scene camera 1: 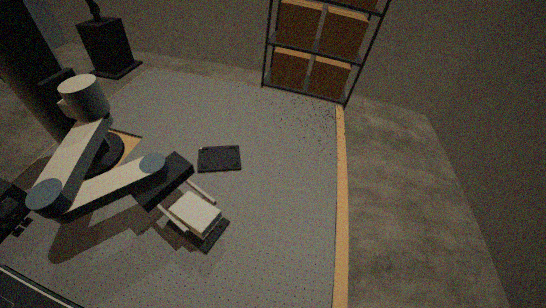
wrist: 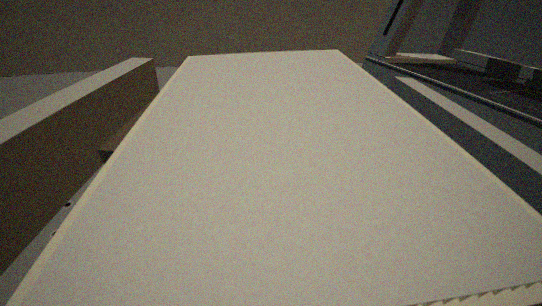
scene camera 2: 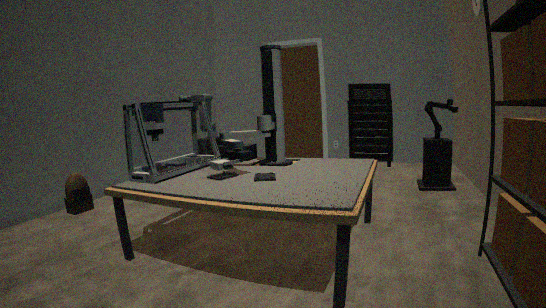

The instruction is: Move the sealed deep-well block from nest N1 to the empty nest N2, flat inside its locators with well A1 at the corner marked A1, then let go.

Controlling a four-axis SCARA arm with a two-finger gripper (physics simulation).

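Frame: origin at the arm's base, x ahead, y left, z up, level; metres.
Where they show: gripper, fingertip midpoint: [scene camera 1: 201, 217] [wrist: 274, 89] [scene camera 2: 218, 163]; arm's base, link origin: [scene camera 1: 95, 155] [scene camera 2: 276, 163].
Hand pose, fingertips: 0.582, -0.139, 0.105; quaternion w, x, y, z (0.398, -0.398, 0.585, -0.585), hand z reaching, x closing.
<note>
Things, the pixels of their top centre, and the offset from my fingertips, as dx, dy, dz. "spot": a spot on its surface instead. Level surfaces: height alone.
- sealed deep-well block, top centre: [wrist: 283, 77] [scene camera 1: 193, 209] [scene camera 2: 221, 160] -0.025, +0.009, +0.013
- nest N2, top centre: [scene camera 1: 197, 221] [scene camera 2: 222, 173] -0.029, +0.007, -0.070
- Nest N1, top centre: [scene camera 1: 219, 156] [scene camera 2: 264, 174] -0.061, +0.278, -0.074
- grey table, surface height: dz -0.092
- metal gantry frame, surface spot: [scene camera 2: 142, 176] spot: +0.270, -0.421, -0.051
The sealed deep-well block [scene camera 1: 196, 211] [scene camera 2: 221, 164] [wrist: 280, 165] is a pale, flat-topped box. My gripper [scene camera 1: 201, 216] [scene camera 2: 221, 165] [wrist: 274, 89] is shut on it, one finger along each side. The block looks level and is held above nest N2 [scene camera 1: 218, 237] [scene camera 2: 223, 176], a dark plate that it partly covers in scene camera 1; a gap shows between them in scene camera 2. Nest N1 [scene camera 1: 219, 158] [scene camera 2: 265, 176] is a dark plate with no block on it. N2's locators and A1 mark are hidden, and I cannot tell which block corner is well A1.
Both nests lie on the grey table [scene camera 1: 285, 210] [scene camera 2: 310, 192] with a wooden edge. The arm's dark column [scene camera 2: 269, 85] stands behind them. A metal gantry frame [scene camera 2: 142, 176] stands at the table's left in scene camera 2. A shelf rack [scene camera 1: 314, 53] with brown boxes stands beyond the table.
</note>
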